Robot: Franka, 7 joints.
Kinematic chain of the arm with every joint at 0, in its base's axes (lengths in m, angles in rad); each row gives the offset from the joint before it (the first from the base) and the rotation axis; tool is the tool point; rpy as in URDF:
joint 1: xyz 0 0 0.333 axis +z
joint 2: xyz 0 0 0 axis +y
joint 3: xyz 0 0 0.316 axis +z
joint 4: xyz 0.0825 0 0 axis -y
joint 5: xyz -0.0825 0 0.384 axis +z
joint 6: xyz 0 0 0 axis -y
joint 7: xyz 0.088 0 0 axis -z
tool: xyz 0 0 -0.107 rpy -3.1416 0 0
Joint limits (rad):
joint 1: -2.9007..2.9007
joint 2: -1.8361..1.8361
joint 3: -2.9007..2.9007
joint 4: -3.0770..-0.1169
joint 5: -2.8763..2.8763
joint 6: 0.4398..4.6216
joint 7: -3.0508..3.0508
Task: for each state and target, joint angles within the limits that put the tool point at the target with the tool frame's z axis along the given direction. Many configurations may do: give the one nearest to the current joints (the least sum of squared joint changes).
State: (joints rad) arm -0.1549 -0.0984 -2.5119 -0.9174 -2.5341 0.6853 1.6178
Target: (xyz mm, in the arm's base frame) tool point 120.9 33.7 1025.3 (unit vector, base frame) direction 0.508 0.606 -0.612
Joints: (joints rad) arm 0.0862 0.5761 -2.8892 -0.9708 -2.3600 0.5071 1.6178
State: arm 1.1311 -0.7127 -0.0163 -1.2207 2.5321 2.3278 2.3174
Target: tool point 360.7 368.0 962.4 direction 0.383 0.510 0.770
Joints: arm 0.9642 0.1374 -0.1677 -0.7878 2.8737 2.8966 2.3174
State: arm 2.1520 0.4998 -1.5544 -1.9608 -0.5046 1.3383 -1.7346
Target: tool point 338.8 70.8 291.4 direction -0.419 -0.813 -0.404
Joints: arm 2.1660 0.3963 -1.7658 -2.5605 -0.4112 1.6179 -1.7346
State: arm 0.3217 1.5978 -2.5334 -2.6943 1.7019 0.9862 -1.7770
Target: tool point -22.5 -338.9 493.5 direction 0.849 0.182 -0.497
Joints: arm 0.0271 0.8989 -2.3142 -2.3714 1.1123 0.6884 -1.7770
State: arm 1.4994 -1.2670 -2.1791 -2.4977 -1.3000 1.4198 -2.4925
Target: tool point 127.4 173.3 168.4 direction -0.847 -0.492 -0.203
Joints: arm 2.0944 -1.6204 -1.9655 -2.6943 -0.6513 1.1933 -2.4925
